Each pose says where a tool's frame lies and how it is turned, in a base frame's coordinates. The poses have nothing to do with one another.
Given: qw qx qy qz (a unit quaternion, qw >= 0); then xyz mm.
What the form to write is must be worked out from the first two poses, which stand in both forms.
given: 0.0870, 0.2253, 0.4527, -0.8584, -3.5, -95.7, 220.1
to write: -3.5, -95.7, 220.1, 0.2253, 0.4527, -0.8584, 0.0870
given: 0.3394, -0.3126, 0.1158, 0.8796, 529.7, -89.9, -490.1
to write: 529.7, -89.9, -490.1, -0.3126, 0.1158, 0.8796, 0.3394
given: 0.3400, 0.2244, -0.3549, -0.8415, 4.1, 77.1, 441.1
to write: 4.1, 77.1, 441.1, 0.2244, -0.3549, -0.8415, 0.3400
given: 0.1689, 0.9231, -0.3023, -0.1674, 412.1, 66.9, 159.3
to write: 412.1, 66.9, 159.3, 0.9231, -0.3023, -0.1674, 0.1689
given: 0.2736, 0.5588, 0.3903, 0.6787, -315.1, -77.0, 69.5
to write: -315.1, -77.0, 69.5, 0.5588, 0.3903, 0.6787, 0.2736
